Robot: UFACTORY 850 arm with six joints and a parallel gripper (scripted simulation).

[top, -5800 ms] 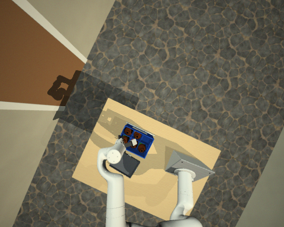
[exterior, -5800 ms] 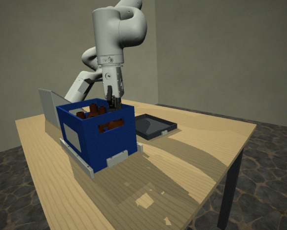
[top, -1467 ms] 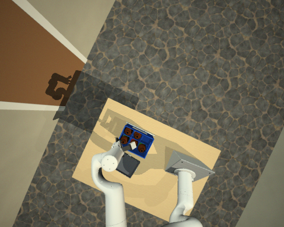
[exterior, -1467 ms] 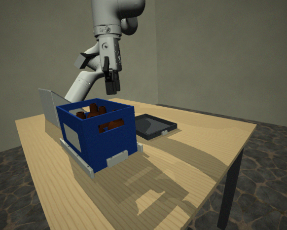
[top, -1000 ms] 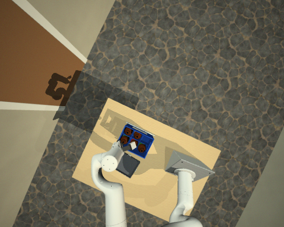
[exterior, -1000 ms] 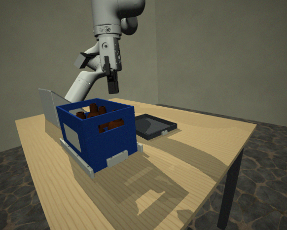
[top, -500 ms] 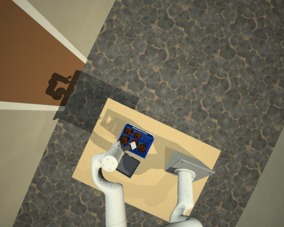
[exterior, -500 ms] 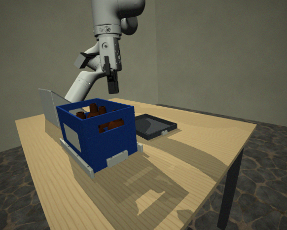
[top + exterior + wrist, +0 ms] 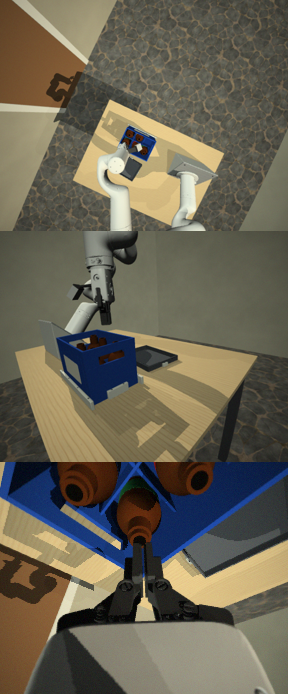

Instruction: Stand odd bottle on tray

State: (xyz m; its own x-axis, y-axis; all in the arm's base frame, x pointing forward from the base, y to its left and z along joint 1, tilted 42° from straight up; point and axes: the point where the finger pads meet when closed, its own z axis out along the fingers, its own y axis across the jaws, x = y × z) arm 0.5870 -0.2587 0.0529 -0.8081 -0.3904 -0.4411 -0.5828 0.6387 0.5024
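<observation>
Right now the brown bottle is 160 mm below my hand, 150 mm behind it and 40 mm to the left of it. Round my hand: blue crate (160 mm below, 70 mm behind, 20 mm to the right); then dark tray (260 mm to the left, 230 mm below, 40 mm behind).
</observation>
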